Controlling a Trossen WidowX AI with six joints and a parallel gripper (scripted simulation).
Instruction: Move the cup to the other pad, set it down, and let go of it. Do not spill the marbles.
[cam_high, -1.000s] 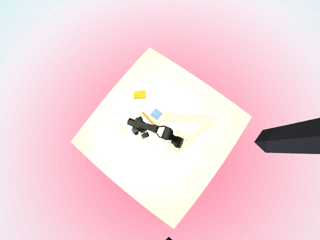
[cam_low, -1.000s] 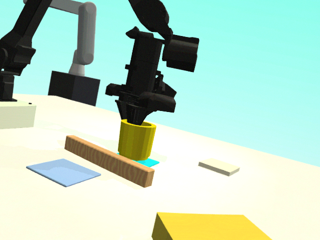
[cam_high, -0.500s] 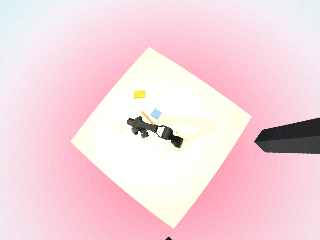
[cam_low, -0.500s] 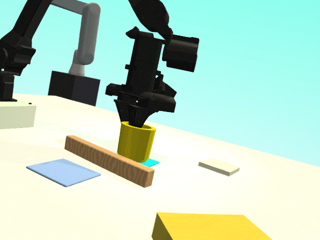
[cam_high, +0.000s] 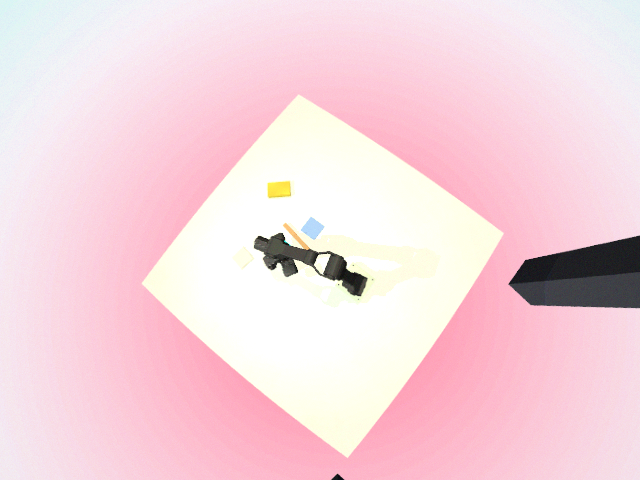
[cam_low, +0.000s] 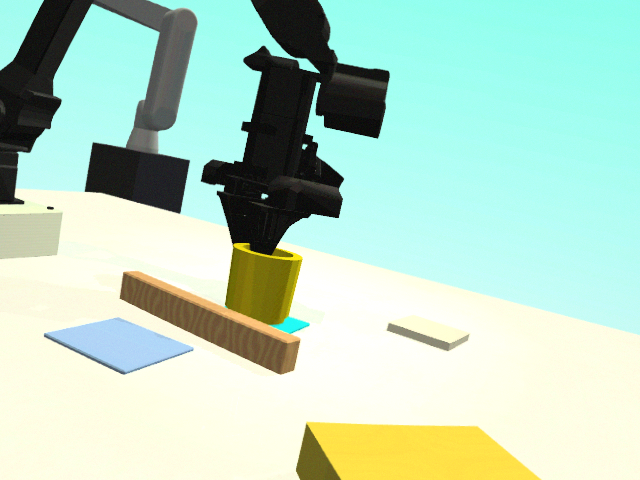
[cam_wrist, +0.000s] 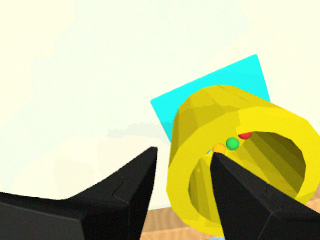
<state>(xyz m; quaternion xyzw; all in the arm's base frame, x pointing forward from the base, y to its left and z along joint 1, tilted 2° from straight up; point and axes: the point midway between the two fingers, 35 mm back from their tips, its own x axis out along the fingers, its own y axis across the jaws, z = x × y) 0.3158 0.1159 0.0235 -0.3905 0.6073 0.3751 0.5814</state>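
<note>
Now: the yellow cup 20 mm ahead of my gripper tip, 10 mm to the right of it and 10 mm below it. Also, from my gripper tip: light blue pad: 180 mm to the right, 60 mm below, 20 mm ahead; wooden bar: 100 mm to the right, 40 mm below, 20 mm ahead; cyan pad: 60 mm below, 30 mm ahead, 10 mm to the right.
</note>
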